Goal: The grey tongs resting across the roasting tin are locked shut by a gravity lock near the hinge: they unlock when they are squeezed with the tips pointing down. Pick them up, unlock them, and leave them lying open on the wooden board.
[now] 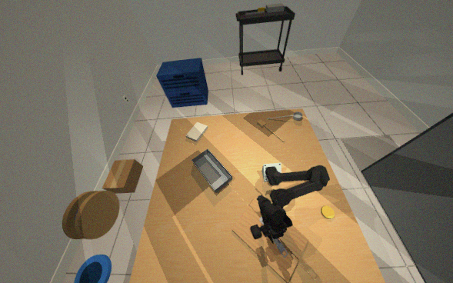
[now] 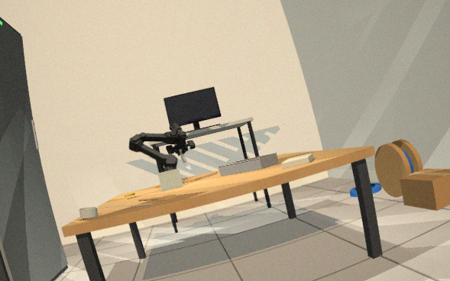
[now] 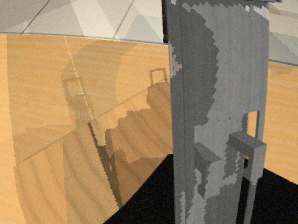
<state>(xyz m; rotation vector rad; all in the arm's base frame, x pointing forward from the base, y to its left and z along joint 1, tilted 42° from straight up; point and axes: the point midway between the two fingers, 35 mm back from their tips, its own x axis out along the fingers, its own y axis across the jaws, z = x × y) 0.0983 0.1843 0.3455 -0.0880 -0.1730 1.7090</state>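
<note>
Now: the wooden board 10 mm behind my gripper tip, 40 mm to the right of it and 160 mm below it. From my gripper tip the other things lie so: yellow lock piece 10 mm ahead, 30 mm to the right, 20 mm above; then grey roasting tin 320 mm ahead, 470 mm to the right, 140 mm below; then yellow disc 380 mm behind, 120 mm to the right, 160 mm below.
</note>
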